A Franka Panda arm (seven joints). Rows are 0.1 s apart.
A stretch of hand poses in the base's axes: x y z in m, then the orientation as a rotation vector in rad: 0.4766 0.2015 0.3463 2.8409 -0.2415 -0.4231; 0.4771 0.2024 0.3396 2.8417 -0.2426 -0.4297; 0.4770 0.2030 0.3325 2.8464 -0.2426 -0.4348; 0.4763 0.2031 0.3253 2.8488 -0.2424 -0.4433; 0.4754 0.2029 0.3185 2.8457 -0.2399 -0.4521; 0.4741 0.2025 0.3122 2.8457 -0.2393 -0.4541; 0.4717 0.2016 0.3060 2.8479 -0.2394 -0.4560; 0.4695 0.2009 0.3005 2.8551 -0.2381 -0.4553
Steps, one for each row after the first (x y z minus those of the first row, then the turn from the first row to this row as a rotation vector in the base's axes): 0.0005 0.0009 -0.0067 0.0020 0.0041 -0.0015; 0.0004 0.0015 -0.0138 0.0076 0.0067 -0.0024; -0.0003 0.0016 -0.0210 0.0115 0.0118 -0.0034; -0.0012 0.0014 -0.0278 0.0103 0.0184 -0.0024; -0.0025 0.0010 -0.0341 0.0107 0.0198 -0.0022; -0.0049 0.0001 -0.0403 0.0132 0.0206 -0.0027; -0.0071 -0.0006 -0.0458 0.0201 0.0190 -0.0023
